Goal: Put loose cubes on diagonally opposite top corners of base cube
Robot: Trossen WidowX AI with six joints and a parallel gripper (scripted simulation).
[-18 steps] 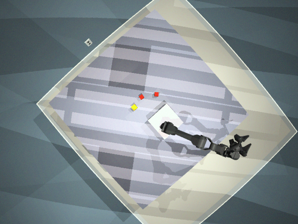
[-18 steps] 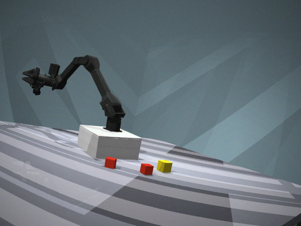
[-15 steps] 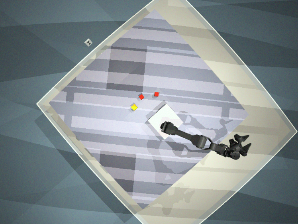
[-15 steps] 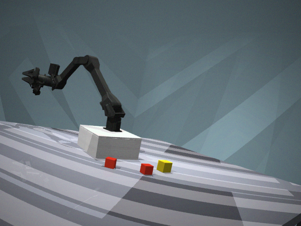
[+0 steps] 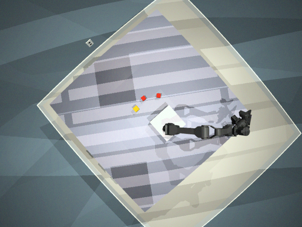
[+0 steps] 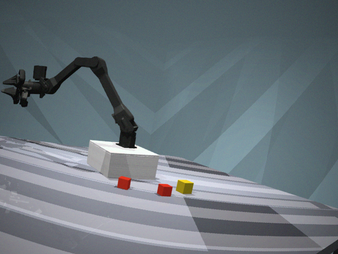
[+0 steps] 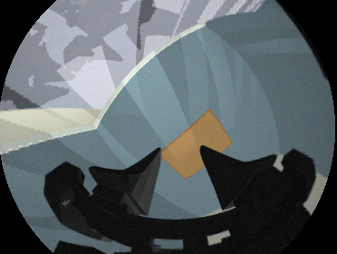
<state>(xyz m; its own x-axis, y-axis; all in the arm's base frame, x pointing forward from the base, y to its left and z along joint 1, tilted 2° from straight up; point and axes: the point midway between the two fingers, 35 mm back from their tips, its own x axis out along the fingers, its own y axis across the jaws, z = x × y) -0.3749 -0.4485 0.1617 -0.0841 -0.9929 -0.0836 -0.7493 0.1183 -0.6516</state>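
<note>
The yellow cube lies 670 mm ahead of my gripper tip, 530 mm to the left of it and 220 mm below it.
</note>
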